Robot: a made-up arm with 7 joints.
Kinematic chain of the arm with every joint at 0, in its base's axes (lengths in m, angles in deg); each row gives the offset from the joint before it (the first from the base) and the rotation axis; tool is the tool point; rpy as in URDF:
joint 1: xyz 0 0 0.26 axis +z
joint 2: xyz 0 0 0 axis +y
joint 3: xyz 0 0 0.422 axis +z
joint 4: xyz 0.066 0 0 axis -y
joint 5: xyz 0.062 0 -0.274 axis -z
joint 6: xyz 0 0 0 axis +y
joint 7: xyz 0.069 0 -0.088 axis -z
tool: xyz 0 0 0 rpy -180 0 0
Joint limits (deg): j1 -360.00..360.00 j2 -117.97..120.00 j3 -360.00..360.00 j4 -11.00..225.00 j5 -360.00..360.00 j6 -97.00..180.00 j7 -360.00..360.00
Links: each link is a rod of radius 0.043 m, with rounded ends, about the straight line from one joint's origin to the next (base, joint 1, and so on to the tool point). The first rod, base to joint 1, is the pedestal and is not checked.
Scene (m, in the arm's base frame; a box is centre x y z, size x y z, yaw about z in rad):
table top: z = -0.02
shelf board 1: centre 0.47 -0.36 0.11 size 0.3 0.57 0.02 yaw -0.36
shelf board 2: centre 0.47 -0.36 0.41 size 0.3 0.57 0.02 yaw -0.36
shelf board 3: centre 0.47 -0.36 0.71 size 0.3 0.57 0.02 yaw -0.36
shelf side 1: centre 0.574 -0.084 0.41 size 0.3 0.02 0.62 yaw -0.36
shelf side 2: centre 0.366 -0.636 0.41 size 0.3 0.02 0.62 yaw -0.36
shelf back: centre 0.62 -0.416 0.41 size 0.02 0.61 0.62 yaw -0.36
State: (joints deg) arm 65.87 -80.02 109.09 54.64 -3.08 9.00 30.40
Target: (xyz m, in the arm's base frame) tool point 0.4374 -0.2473 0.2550
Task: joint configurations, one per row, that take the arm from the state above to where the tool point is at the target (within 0.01 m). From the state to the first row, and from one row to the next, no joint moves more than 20 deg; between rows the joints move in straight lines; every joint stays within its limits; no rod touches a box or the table.
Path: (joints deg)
1: 67.83 -84.24 89.92 50.09 1.89 5.54 30.40
2: 69.78 -88.45 70.76 45.54 6.86 2.08 30.40
3: 71.74 -92.67 51.59 40.99 11.82 -1.38 30.40
4: 73.70 -96.89 32.43 36.44 16.79 -4.84 30.40
5: 75.65 -101.10 13.26 31.89 21.76 -8.30 30.40
6: 77.61 -105.32 -5.90 27.34 26.73 -11.76 30.40
7: 79.57 -109.54 -25.07 22.80 31.69 -15.22 30.40
8: 81.52 -113.75 -44.24 18.25 36.66 -18.68 30.40
9: 83.48 -117.97 -63.40 13.70 41.63 -22.14 30.40
10: 92.80 -117.97 -61.70 29.96 38.40 -22.39 30.40
11: 102.13 -117.97 -59.99 46.23 35.17 -22.64 30.40

